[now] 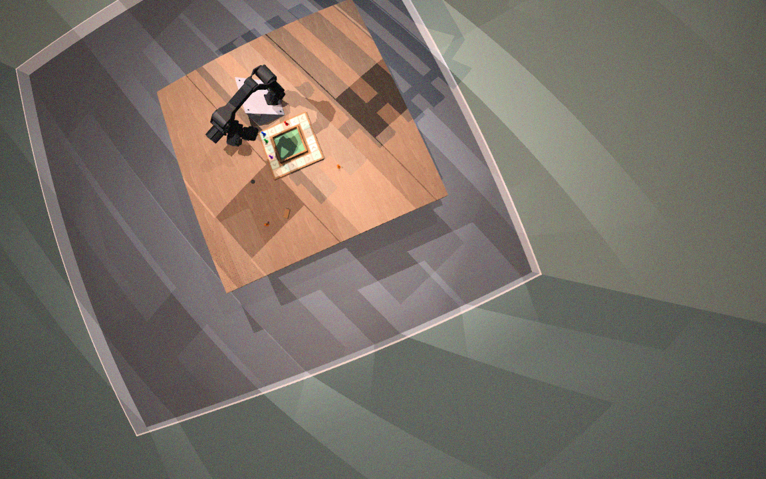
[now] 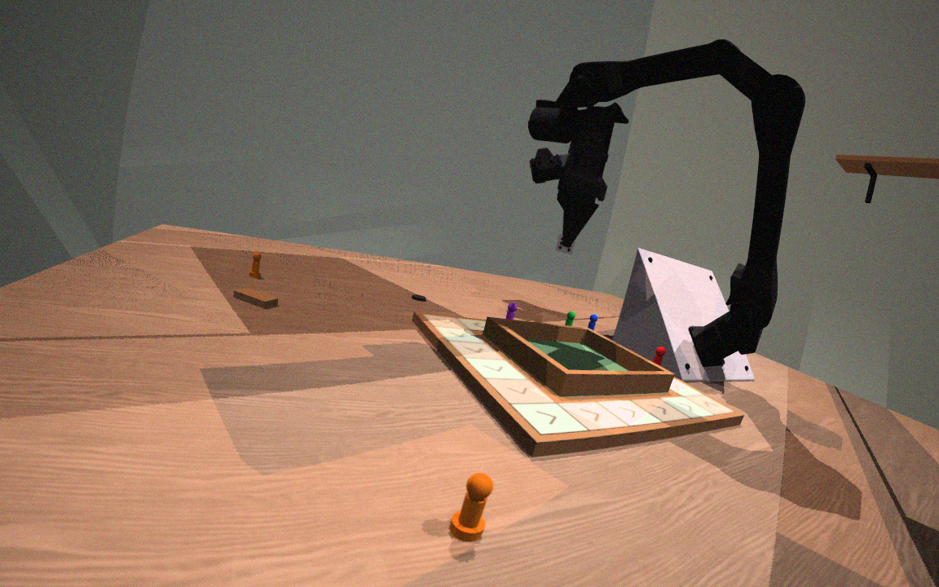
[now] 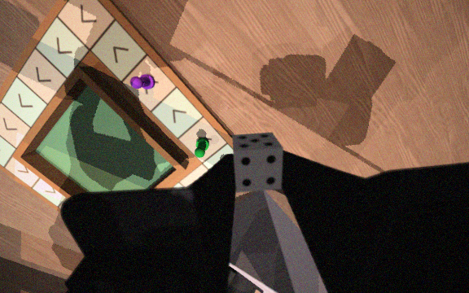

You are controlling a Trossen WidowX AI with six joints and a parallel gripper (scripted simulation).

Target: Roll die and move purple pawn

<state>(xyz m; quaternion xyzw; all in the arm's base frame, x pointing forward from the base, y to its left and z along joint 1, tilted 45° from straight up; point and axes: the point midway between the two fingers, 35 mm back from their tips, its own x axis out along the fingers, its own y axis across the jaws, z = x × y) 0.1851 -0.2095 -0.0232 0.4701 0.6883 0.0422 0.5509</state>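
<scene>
My gripper tip is now 10 cm short of the purple pawn, 5 cm to the right of it and 10 cm above it. The rest, counted from my gripper tip: white die right at my gripper tip; blue pawn 4 cm behind, 6 cm to the left, 10 cm below; green pawn 1 cm ahead, 6 cm to the left, 10 cm below.
</scene>
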